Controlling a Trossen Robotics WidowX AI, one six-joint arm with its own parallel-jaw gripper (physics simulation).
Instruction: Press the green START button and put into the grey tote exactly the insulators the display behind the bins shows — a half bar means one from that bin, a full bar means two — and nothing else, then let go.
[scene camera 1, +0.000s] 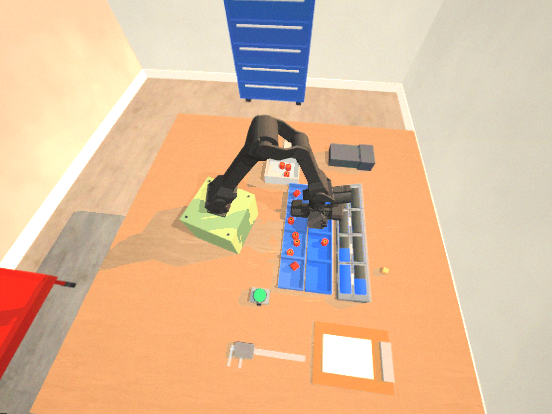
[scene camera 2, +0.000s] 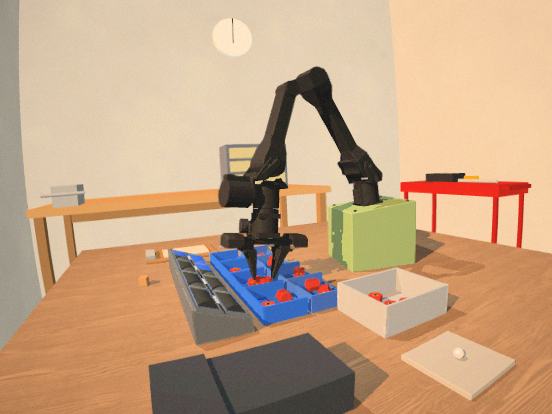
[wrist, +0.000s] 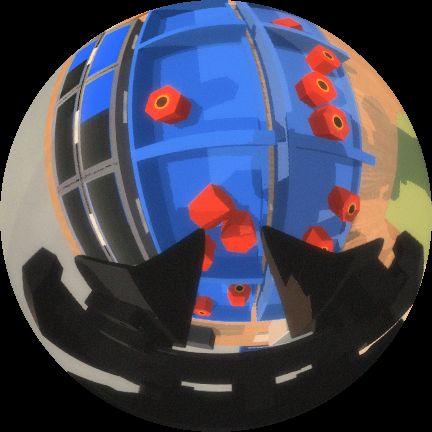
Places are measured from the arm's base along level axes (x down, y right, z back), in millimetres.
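Pixels of known places: gripper, fingertip midpoint: (scene camera 2: 263, 279) (wrist: 232, 232); arm's base at its link origin: (scene camera 1: 219, 206) (scene camera 2: 367, 203).
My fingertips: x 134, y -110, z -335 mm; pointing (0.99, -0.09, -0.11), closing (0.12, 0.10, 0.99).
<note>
For each thing: its top centre in the pictures, then the offset to it from my fingertips. "spot": a spot on its surface instead.
- blue bin at its top centre: (wrist: 203, 228) (scene camera 2: 254, 276) (scene camera 1: 320, 219) dx -7, dy +5, dz -19 mm
- insulator at its top centre: (wrist: 161, 101) (scene camera 1: 325, 241) dx -3, dy +88, dz -50 mm
- grey tote at its top centre: (scene camera 2: 392, 284) (scene camera 1: 283, 165) dx -27, dy -206, dz +188 mm
- green START button at its top centre: (scene camera 1: 259, 294) dx -14, dy +334, dz +132 mm
- full blue bar at its top centre: (scene camera 2: 196, 254) (scene camera 1: 347, 278) dx -20, dy +206, dz -141 mm
- dark box at its top centre: (scene camera 2: 248, 372) (wrist: 174, 341) (scene camera 1: 352, 152) dx -29, dy -362, dz -103 mm
- flat lid at its top centre: (scene camera 2: 457, 357) (wrist: 271, 337) dx +18, dy -381, dz +172 mm
- caliper at its top centre: (scene camera 1: 266, 359) dx +7, dy +501, dz +61 mm
- clipboard at a spot on its surface: (scene camera 1: 320, 377) spot: dx +21, dy +505, dz -106 mm
- small cube at its top centre: (scene camera 2: 143, 276) (scene camera 1: 385, 270) dx +7, dy +137, dz -278 mm
My gripper (scene camera 2: 264, 279) (wrist: 232, 232) points down, open and empty, over a blue bin (wrist: 175, 185) with three red insulators. Two of them (wrist: 210, 206) (wrist: 239, 232) lie just ahead of the fingertips; the third (wrist: 207, 255) is partly hidden by the left finger. One insulator (wrist: 167, 105) (scene camera 1: 324, 242) lies in the adjoining bin. Several lie in the other column. The grey tote (scene camera 1: 282, 179) (scene camera 2: 417, 312) holds three visible insulators. The green START button (scene camera 1: 259, 295) is left of the bins. The display (scene camera 1: 368, 260) (scene camera 2: 220, 325) shows one full blue bar (scene camera 1: 345, 279) and two half bars (scene camera 1: 360, 286) (scene camera 1: 344, 255).
The arm stands on a green block (scene camera 1: 212, 225) (scene camera 2: 385, 235). A dark box (scene camera 1: 345, 156) (scene camera 2: 280, 370) and a flat lid (scene camera 2: 430, 355) lie near the tote. A caliper (scene camera 1: 244, 350), a clipboard (scene camera 1: 320, 377) and a small cube (scene camera 1: 384, 270) (scene camera 2: 144, 281) are on the table.
</note>
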